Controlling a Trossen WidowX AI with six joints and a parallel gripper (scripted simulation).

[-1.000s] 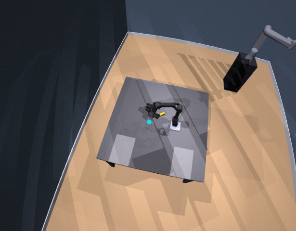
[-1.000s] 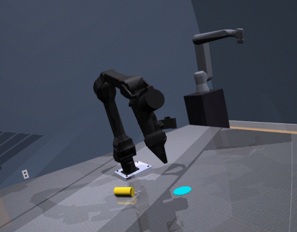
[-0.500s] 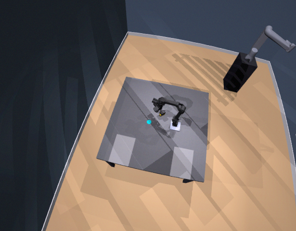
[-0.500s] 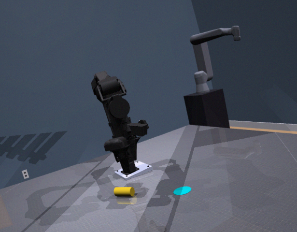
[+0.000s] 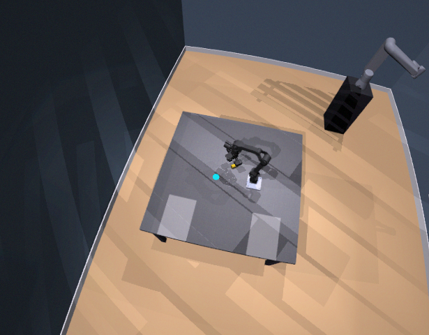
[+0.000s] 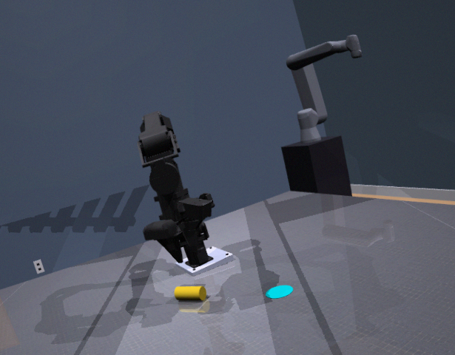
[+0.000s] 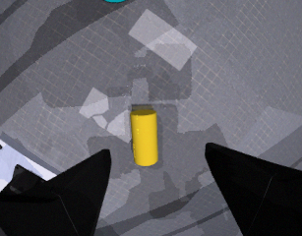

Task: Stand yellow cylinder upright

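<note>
Right now my gripper tip is 90 mm above the yellow tall cylinder, 30 mm past it and 10 mm to the left of it. From my gripper tip the other things lie so: cyan circle (130 mm to the left, 120 mm ahead, 110 mm below).
</note>
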